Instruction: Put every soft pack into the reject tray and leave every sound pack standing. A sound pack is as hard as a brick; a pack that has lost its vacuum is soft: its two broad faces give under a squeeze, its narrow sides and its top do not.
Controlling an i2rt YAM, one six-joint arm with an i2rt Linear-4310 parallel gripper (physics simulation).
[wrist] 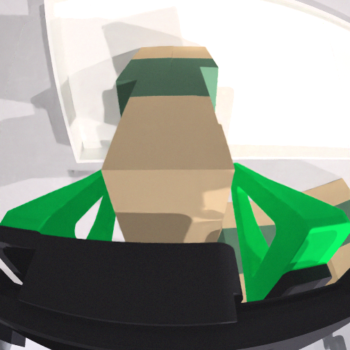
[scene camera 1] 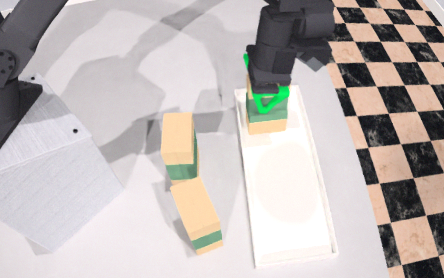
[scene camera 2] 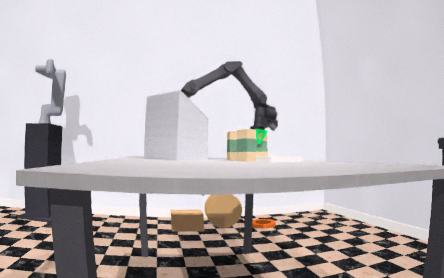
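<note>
A white reject tray is visible, as is my gripper; the wrist view shows the gripper too.
</note>
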